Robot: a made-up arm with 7 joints.
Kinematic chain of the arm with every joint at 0, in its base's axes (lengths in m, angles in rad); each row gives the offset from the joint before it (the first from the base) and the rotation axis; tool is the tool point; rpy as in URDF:
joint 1: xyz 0 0 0.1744 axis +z
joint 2: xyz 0 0 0 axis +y
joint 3: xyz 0 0 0.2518 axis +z
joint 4: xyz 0.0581 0 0 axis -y
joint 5: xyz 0.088 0 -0.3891 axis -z
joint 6: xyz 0 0 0 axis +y
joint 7: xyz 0.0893 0 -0.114 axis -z
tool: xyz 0 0 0 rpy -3.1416 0 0
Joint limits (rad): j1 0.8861..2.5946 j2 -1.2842..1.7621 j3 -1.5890..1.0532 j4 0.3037..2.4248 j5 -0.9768..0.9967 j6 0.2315..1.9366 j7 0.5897..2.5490
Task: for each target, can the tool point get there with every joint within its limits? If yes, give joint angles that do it. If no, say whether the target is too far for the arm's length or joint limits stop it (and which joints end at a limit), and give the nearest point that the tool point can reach.
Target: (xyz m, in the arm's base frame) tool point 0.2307 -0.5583 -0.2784
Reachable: no: joint limits stop it (at a limit: joint 1, joint 2) | nearest point 0.2156 -0.3247 -0.1592 | short by 0.263 m
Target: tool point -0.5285 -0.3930 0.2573
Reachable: no: joint limits stop it (at a limit: joint 1, joint 3, joint 5, joint 6) | nearest point -0.5061 -0.3132 0.2648 | short by 0.083 m
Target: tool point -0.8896 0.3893 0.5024
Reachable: no: too far | nearest point -0.6914 0.3025 0.4293 | short by 0.228 m
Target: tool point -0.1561 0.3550 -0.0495
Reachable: yes | joints 1.2256 0.2451 0.6858 0.5698 0.2236 0.6468 2.3659
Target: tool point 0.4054 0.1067 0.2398
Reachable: yes | joints 1.0848 -0.8410 -0.8773 0.5507 -0.5157 0.8668 1.2661
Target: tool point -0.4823 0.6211 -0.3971
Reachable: no: too far | nearest point -0.3992 0.5141 -0.2822 | short by 0.178 m
